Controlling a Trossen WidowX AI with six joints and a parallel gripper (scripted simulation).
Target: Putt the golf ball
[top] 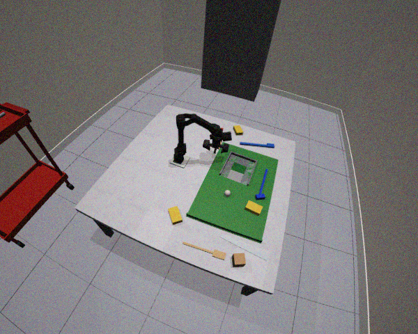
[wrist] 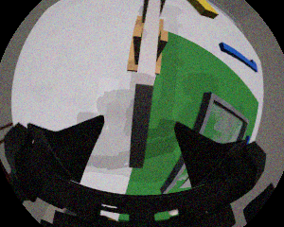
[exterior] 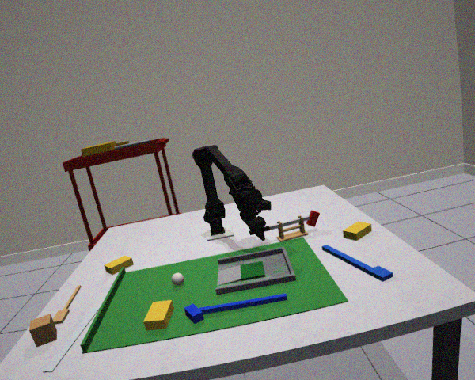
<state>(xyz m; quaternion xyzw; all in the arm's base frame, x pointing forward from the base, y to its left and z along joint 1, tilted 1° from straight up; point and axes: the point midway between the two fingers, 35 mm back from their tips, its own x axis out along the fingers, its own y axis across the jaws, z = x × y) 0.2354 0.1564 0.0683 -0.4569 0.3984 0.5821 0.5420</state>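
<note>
The red putter is 2 cm behind my gripper tip, 11 cm to the left of it and 2 cm above it. The rest, counted from my gripper tip: green mat 24 cm ahead, 21 cm to the right, 4 cm below; then white golf ball 18 cm ahead, 33 cm to the right, 1 cm below; then blue putter 41 cm ahead, 16 cm to the right, 2 cm below.
</note>
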